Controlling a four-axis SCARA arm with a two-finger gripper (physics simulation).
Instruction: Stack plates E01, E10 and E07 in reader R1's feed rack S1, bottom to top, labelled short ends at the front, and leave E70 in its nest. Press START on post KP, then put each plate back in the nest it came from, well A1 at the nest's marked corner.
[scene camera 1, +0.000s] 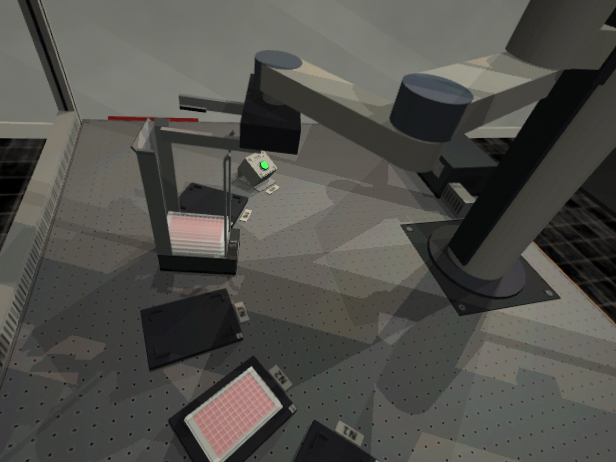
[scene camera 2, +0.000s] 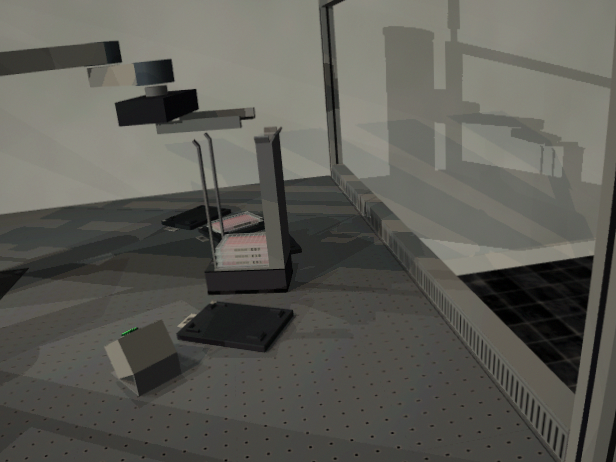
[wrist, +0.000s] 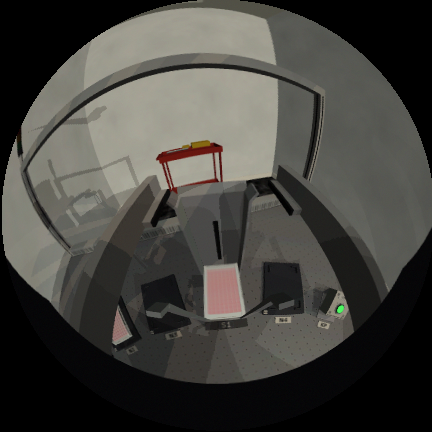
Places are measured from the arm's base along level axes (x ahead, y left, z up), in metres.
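Where they show: gripper, fingertip midpoint: (scene camera 1: 171, 115) (scene camera 2: 247, 117) (wrist: 218, 176); arm's base at its link origin: (scene camera 1: 472, 262).
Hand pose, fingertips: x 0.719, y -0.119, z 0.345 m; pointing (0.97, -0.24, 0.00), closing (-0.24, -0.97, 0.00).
Note:
Each offset is from my fingertips to the top centre of the thing. "spot": to the spot under its first point.
Three pink plates stand stacked in feed rack S1 {dx -0.027, dy +0.015, dz -0.029 m} (scene camera 1: 159, 200) (scene camera 2: 275, 200) (wrist: 192, 220). In scene camera 2, their labels show E01 {dx -0.021, dy +0.013, dz -0.265 m} (scene camera 2: 242, 262) at the bottom, E10 {spot: dx -0.041, dy -0.025, dz -0.256 m} (scene camera 2: 242, 256) in the middle and E07 {dx -0.021, dy +0.014, dz -0.239 m} (scene camera 2: 240, 249) (wrist: 224, 290) on top. My gripper (scene camera 1: 175, 116) (scene camera 2: 247, 118) (wrist: 218, 176) is open and empty, level, high over the rack around its top. Another pink plate {dx -0.059, dy +0.368, dz -0.306 m} (scene camera 1: 235, 415) (scene camera 2: 237, 221) (wrist: 120, 327) lies in nest N2; its label is not legible. The START button {dx -0.217, dy -0.246, dz -0.260 m} (scene camera 1: 264, 165) (scene camera 2: 129, 331) (wrist: 340, 309) on post KP {dx -0.204, dy -0.262, dz -0.249 m} (scene camera 1: 253, 171) (scene camera 2: 150, 350) (wrist: 328, 301) is green.
Nests N3 (scene camera 1: 192, 327) (wrist: 165, 302), N4 {dx -0.064, dy -0.158, dz -0.315 m} (scene camera 1: 212, 200) (scene camera 2: 235, 325) (wrist: 282, 287) and N1 {dx -0.170, dy +0.505, dz -0.315 m} (scene camera 1: 325, 447) (scene camera 2: 195, 216) hold no plate where visible. Two thin rods (scene camera 1: 227, 195) {spot: dx -0.092, dy -0.011, dz -0.143 m} (scene camera 2: 207, 200) rise at the rack's front. A red cart (wrist: 190, 151) stands beyond the window.

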